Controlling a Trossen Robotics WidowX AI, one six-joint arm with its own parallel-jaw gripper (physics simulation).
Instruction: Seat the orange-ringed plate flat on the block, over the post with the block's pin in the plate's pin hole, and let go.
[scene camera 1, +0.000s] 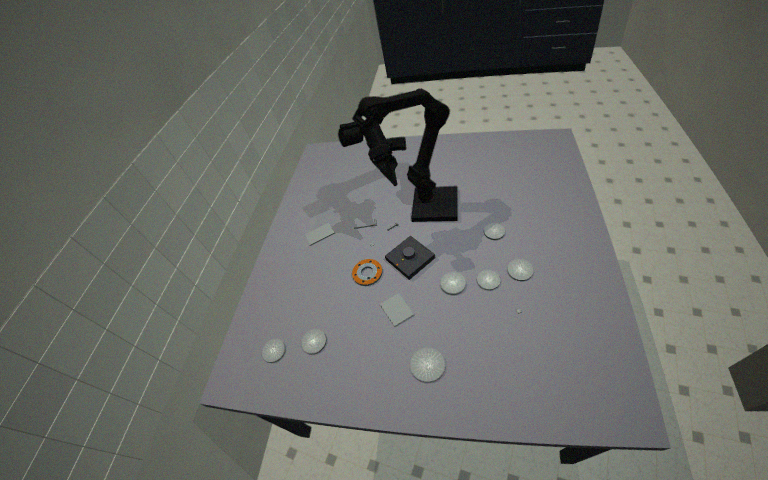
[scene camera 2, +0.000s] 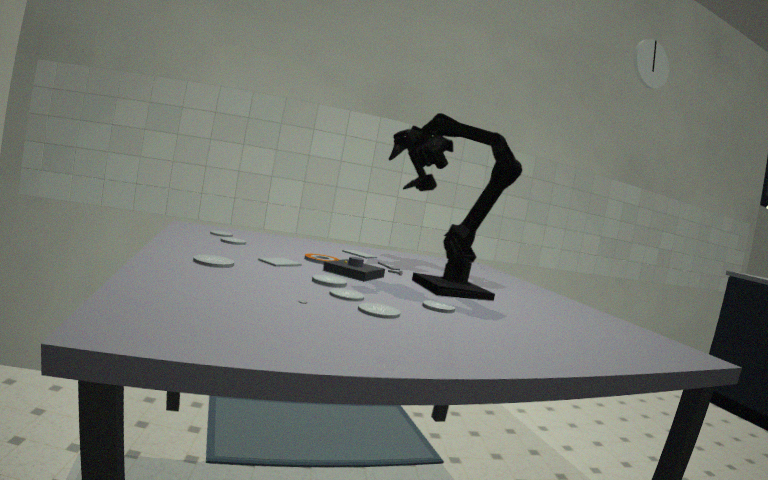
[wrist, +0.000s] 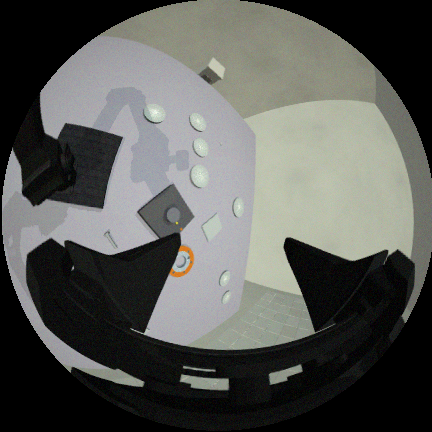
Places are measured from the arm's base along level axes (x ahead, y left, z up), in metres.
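Pixels of known places: gripper, fingertip midpoint: (scene camera 1: 394, 183) (scene camera 2: 396, 174) (wrist: 233, 241); arm's base at its link origin: (scene camera 1: 425, 197) (scene camera 2: 455, 281) (wrist: 62, 177).
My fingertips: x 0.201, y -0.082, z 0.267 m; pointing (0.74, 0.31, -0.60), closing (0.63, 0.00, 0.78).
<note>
Ahead of a thing's pixels: the offset from my fingertips to its top centre. "spot": to the spot under its first point.
The orange-ringed plate {0.128 m ahead, 0.136 m right, 0.275 m down} (scene camera 1: 356, 273) (scene camera 2: 307, 257) (wrist: 187, 268) lies flat on the table, apart from the block; its pale inner ring surrounds a hole. The dark square block {0.081 m ahead, 0.015 m left, 0.242 m down} (scene camera 1: 416, 266) (scene camera 2: 352, 272) (wrist: 157, 212) lies beside it, with a round post {spot: 0.084 m ahead, 0.014 m left, 0.242 m down} (scene camera 1: 408, 252) (scene camera 2: 355, 261) (wrist: 173, 214) standing up from its middle. Two small marks, yellow and orange, show between post and corner; which is the pin I cannot tell. My gripper (scene camera 2: 397, 173) (wrist: 233, 241) is open and empty, high above the table. In the wrist view its left fingertip appears near the plate.
A screw {0.073 m back, 0.051 m right, 0.272 m down} (scene camera 1: 393, 226) (wrist: 111, 239) and a thin bent rod {0.102 m back, 0.161 m right, 0.280 m down} (scene camera 1: 365, 224) lie behind the block. Pale tiles {0.278 m ahead, 0.029 m right, 0.280 m down} (scene camera 1: 397, 309) {0.071 m back, 0.344 m right, 0.280 m down} (scene camera 1: 320, 233) and several pale round discs {0.195 m ahead, 0.155 m left, 0.276 m down} (scene camera 1: 453, 282) {0.463 m ahead, 0.063 m left, 0.277 m down} (scene camera 1: 427, 364) (scene camera 2: 213, 260) lie around. The arm's base (scene camera 1: 434, 210) (scene camera 2: 453, 287) stands behind the block.
</note>
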